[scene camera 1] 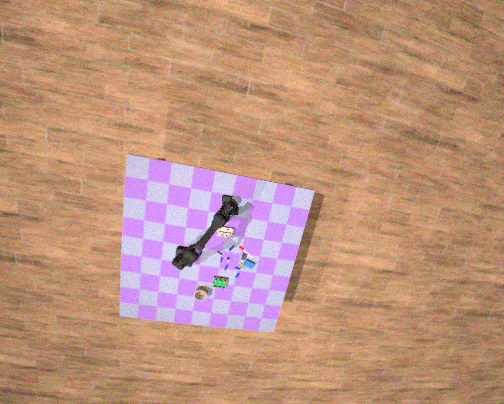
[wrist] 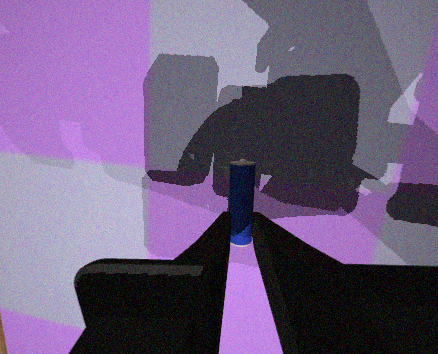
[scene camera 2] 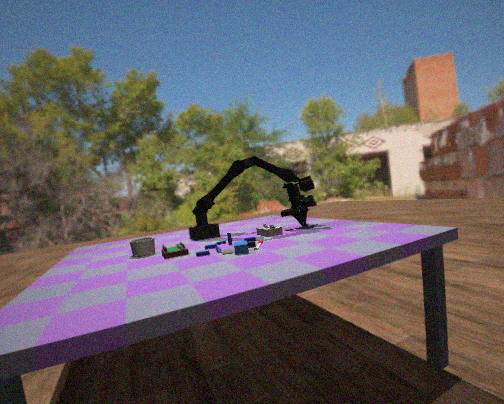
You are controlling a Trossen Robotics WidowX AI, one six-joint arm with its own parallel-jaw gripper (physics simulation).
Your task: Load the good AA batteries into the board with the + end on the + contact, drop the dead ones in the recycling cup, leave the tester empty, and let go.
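Where they show: gripper, fingertip midpoint: point(wrist: 240, 218) point(scene camera 2: 304, 225); arm's base, link origin: point(scene camera 2: 202, 225).
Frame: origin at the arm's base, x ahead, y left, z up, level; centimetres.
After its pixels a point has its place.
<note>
My gripper point(scene camera 2: 305, 226) @[x 27.9, y 42.3, z -5.3 cm] point(wrist: 240, 218) @[x 27.9, y 42.3, z -5.3 cm] is shut on a blue battery point(wrist: 242, 200) @[x 29.4, y 42.2, z -4.4 cm], at or just above the table; its silver nub end points away from the fingers. In scene camera 1 the wrist hides the fingertips. The green board point(scene camera 1: 220, 282) @[x 29.2, y -20.9, z -3.9 cm] point(scene camera 2: 175, 249) @[x 30.6, y -21.2, z -3.9 cm] with dark red ends stands beside the grey cup point(scene camera 1: 201, 294) @[x 15.3, y -34.4, z -5.3 cm] point(scene camera 2: 142, 247) @[x 19.6, y -31.7, z -2.4 cm]. Several blue batteries lie near the middle, among them one point(scene camera 1: 237, 273) @[x 41.5, y -12.4, z -4.9 cm] point(scene camera 2: 202, 253) @[x 42.2, y -14.4, z -5.1 cm] toward the board; another point(scene camera 2: 229, 238) @[x 33.4, y 0.0, z -3.3 cm] stands upright. A pale box point(scene camera 1: 225, 231) @[x 28.6, y 22.4, z -2.9 cm] point(scene camera 2: 269, 230) @[x 33.7, y 18.8, z -3.4 cm] with small marks stands near the arm; whether it is the tester is unclear.
A blue block point(scene camera 1: 249, 263) @[x 49.3, y -1.6, z -2.8 cm] point(scene camera 2: 241, 247) @[x 52.4, y -3.9, z -3.7 cm] stands beyond the loose batteries from the arm. A thin red and white piece point(scene camera 1: 242, 248) @[x 42.7, y 9.0, z -5.6 cm] point(scene camera 2: 259, 245) @[x 47.1, y 5.8, z -5.7 cm] lies beside it. The arm's base point(scene camera 1: 230, 205) point(scene camera 2: 204, 231) @[x 7.3, y -1.7, z -2.2 cm] stands on the checkered table point(scene camera 1: 137, 167) @[x -33.8, y 59.8, z -5.9 cm] point(scene camera 2: 350, 260) @[x 85.7, y 10.5, z -5.9 cm].
</note>
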